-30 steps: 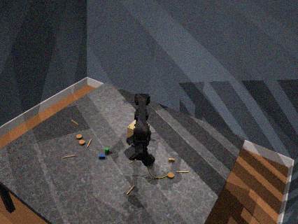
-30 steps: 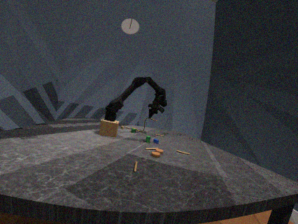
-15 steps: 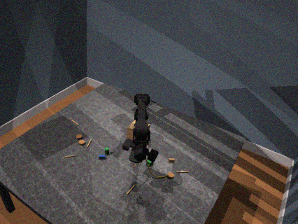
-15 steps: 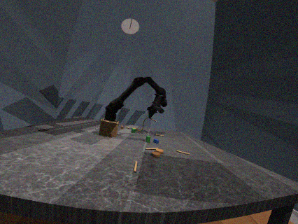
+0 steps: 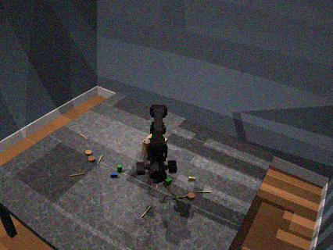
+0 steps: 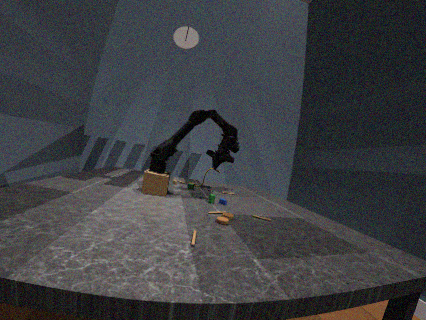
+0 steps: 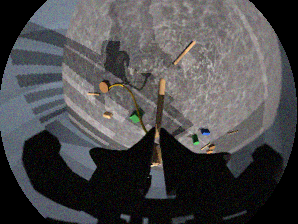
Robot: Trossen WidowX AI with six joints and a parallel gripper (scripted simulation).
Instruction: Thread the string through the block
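Right now my gripper tip is 12 cm past the green block, 12 cm above it and 1 cm to the left of it. Round my gripper tip: round wooden button 15 cm to the left, 13 cm below, 12 cm behind; then small wooden piece 23 cm behind, 13 cm below, 8 cm to the left; then thin wooden stick 1 cm to the left, 1 cm ahead.
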